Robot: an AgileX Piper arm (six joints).
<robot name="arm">
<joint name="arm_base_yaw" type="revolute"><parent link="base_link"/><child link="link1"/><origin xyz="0.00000 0.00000 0.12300" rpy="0.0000 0.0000 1.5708"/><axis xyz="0 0 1"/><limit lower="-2.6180" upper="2.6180"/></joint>
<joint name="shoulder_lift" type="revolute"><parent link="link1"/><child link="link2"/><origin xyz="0.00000 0.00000 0.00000" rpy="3.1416 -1.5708 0.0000"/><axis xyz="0 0 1"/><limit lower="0.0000" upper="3.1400"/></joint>
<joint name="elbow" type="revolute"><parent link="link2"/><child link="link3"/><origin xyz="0.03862 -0.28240 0.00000" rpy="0.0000 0.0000 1.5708"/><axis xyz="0 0 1"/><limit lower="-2.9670" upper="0.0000"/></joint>
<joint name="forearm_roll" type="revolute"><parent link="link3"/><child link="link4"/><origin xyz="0.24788 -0.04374 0.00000" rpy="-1.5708 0.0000 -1.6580"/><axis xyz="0 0 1"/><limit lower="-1.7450" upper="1.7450"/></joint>
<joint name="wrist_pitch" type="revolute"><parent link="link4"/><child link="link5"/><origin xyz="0.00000 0.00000 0.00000" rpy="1.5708 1.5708 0.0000"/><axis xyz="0 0 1"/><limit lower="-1.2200" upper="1.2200"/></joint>
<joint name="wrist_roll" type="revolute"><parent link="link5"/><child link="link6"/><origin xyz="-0.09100 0.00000 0.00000" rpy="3.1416 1.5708 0.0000"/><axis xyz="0 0 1"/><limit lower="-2.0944" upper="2.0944"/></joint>
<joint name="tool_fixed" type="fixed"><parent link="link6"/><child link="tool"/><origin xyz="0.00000 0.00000 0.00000" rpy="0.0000 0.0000 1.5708"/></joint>
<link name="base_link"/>
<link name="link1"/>
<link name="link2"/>
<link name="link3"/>
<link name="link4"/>
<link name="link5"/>
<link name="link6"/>
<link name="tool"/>
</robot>
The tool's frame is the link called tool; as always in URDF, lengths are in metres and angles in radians.
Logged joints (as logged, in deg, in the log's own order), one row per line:
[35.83 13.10 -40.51 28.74 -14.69 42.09]
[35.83 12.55 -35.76 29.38 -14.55 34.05]
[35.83 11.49 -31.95 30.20 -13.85 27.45]
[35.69 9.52 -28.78 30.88 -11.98 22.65]
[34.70 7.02 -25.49 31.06 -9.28 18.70]
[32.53 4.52 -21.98 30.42 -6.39 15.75]
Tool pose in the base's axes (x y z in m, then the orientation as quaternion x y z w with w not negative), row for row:
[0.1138 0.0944 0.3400 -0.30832 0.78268 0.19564 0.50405]
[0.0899 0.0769 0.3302 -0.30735 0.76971 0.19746 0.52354]
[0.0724 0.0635 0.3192 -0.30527 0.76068 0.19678 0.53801]
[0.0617 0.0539 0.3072 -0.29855 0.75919 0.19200 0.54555]
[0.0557 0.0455 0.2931 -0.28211 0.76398 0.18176 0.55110]
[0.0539 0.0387 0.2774 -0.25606 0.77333 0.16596 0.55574]
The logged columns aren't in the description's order. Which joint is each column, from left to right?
Columns, left to right: arm_base_yaw, forearm_roll, elbow, wrist_pitch, wrist_roll, shoulder_lift.
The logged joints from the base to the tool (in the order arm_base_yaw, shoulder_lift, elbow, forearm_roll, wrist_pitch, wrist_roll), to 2 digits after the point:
[35.83 42.09 -40.51 13.10 28.74 -14.69]
[35.83 34.05 -35.76 12.55 29.38 -14.55]
[35.83 27.45 -31.95 11.49 30.20 -13.85]
[35.69 22.65 -28.78 9.52 30.88 -11.98]
[34.70 18.70 -25.49 7.02 31.06 -9.28]
[32.53 15.75 -21.98 4.52 30.42 -6.39]

